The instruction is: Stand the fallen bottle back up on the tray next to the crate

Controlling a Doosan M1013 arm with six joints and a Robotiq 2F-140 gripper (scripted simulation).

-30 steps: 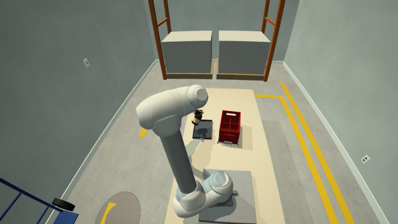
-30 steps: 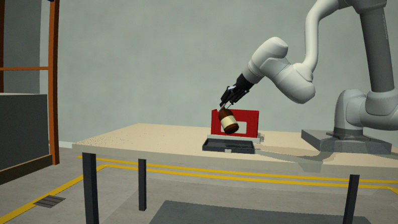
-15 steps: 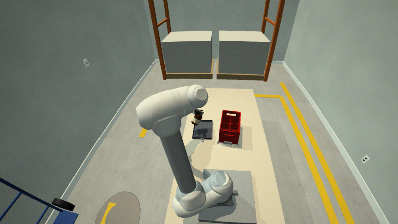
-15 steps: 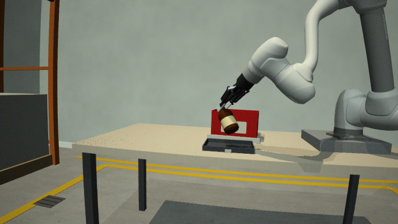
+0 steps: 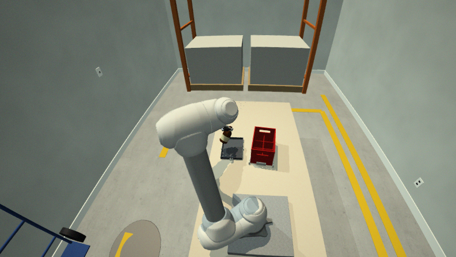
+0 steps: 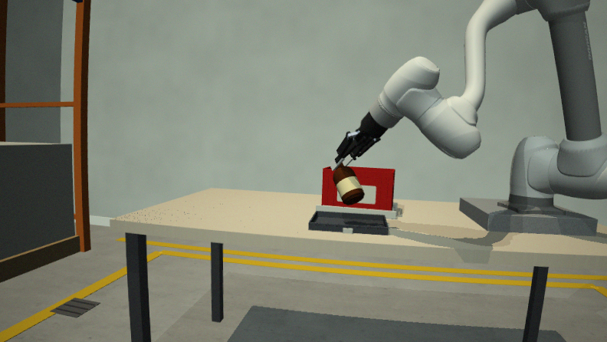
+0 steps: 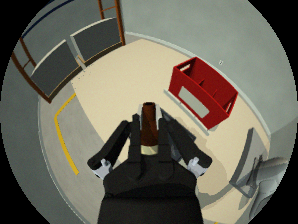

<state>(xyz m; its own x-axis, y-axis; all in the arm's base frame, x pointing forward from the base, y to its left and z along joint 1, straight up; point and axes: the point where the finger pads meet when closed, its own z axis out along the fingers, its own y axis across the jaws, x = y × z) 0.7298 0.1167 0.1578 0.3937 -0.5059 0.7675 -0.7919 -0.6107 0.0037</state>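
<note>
Right now my hand is 5 cm above the bottle, 2 cm to the right of it and 1 cm past it. Round my hand: tray: 21 cm below, 4 cm behind, 2 cm to the right; then red crate: 29 cm to the right, 13 cm below, 10 cm behind.
</note>
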